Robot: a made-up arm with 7 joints.
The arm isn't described. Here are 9 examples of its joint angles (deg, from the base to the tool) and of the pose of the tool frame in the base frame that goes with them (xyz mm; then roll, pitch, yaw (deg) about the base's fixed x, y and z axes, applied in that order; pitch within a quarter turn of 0, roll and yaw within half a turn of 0).
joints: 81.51 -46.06 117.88 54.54 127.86 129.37 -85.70
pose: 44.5 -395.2 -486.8 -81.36 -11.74 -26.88
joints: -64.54 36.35 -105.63 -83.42 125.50 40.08 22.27
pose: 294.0 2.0 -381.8 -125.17 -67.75 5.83
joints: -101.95 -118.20 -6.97 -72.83 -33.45 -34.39 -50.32
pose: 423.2 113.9 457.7 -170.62 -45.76 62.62
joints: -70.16 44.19 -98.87 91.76 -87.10 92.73 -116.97
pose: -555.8 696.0 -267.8 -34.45 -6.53 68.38
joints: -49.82 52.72 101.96 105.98 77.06 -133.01 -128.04
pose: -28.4 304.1 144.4 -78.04 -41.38 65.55
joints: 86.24 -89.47 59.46 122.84 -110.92 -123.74 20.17
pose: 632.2 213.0 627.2 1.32 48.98 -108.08
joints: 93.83 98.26 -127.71 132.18 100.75 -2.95 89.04
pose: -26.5 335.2 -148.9 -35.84 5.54 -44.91
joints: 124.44 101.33 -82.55 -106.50 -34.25 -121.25 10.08
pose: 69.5 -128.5 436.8 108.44 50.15 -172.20
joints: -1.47 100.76 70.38 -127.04 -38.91 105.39 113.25
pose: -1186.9 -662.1 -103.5 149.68 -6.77 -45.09
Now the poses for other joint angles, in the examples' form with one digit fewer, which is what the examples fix.
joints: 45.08 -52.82 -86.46 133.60 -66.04 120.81 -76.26
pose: 184 297 852 142.8 -36.2 -133.2
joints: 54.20 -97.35 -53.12 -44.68 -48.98 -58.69 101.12
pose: 705 -275 -199 134.3 -7.9 133.9
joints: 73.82 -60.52 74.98 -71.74 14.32 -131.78 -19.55
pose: 473 -586 272 6.1 45.8 121.2
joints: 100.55 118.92 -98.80 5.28 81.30 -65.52 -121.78
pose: -241 -58 -300 -99.0 -6.9 73.5
